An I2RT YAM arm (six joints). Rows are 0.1 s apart.
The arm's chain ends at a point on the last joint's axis. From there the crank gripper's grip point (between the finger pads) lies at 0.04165 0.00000 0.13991 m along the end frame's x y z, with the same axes.
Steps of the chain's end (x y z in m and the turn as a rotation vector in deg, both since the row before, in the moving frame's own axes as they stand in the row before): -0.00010, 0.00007, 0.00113, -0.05, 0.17, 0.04; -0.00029, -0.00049, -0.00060, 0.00, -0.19, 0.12; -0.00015, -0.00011, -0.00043, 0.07, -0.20, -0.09; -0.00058, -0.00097, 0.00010, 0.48, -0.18, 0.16; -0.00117, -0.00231, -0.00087, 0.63, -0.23, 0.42; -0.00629, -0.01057, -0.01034, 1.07, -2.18, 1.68; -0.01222, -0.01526, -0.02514, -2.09, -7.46, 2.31; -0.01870, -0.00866, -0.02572, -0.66, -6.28, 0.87; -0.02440, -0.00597, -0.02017, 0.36, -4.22, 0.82; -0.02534, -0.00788, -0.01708, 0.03, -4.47, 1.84; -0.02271, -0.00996, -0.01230, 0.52, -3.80, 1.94; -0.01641, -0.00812, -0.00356, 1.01, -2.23, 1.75
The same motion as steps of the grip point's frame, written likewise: 0.00031, 0.00022, 0.00101, -0.05, 0.17, 0.04; -0.00075, -0.00040, -0.00046, 0.00, -0.19, 0.12; -0.00064, -0.00035, -0.00029, 0.07, -0.20, -0.09; -0.00102, -0.00203, 0.00023, 0.48, -0.18, 0.16; -0.00173, -0.00355, -0.00071, 0.63, -0.23, 0.42; -0.01162, -0.01205, -0.00887, 1.07, -2.18, 1.68; -0.03087, -0.00877, -0.02104, -2.09, -7.46, 2.31; -0.03427, -0.00651, -0.02202, -0.66, -6.28, 0.87; -0.03481, -0.00634, -0.01749, 0.36, -4.22, 0.82; -0.03639, -0.00679, -0.01426, 0.03, -4.47, 1.84; -0.03207, -0.00999, -0.00985, 0.52, -3.80, 1.94; -0.02187, -0.00941, -0.00206, 1.01, -2.23, 1.75
